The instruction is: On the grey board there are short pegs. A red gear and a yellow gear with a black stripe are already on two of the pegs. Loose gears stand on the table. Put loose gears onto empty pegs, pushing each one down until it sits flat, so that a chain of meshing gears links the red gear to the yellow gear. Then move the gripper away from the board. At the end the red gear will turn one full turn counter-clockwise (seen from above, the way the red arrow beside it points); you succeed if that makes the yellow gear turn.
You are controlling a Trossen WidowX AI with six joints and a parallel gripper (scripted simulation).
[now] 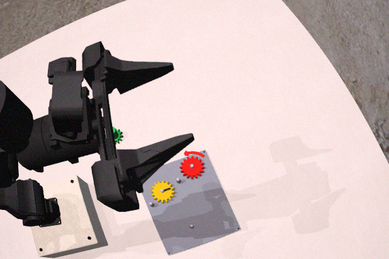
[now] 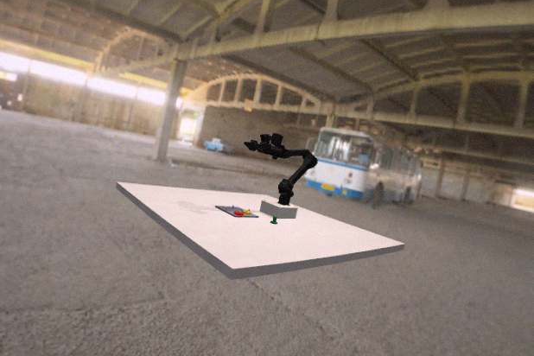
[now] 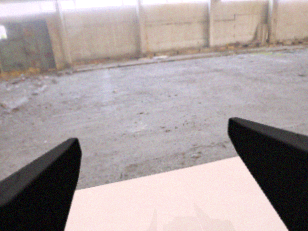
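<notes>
The green gear lies 150 mm behind my gripper tip, 180 mm to the left of it and 390 mm below it. From my gripper tip the other things lie so: red arrow: 20 mm ahead, 90 mm to the left, 390 mm below; then yellow gear: 70 mm behind, 20 mm to the left, 390 mm below.
</notes>
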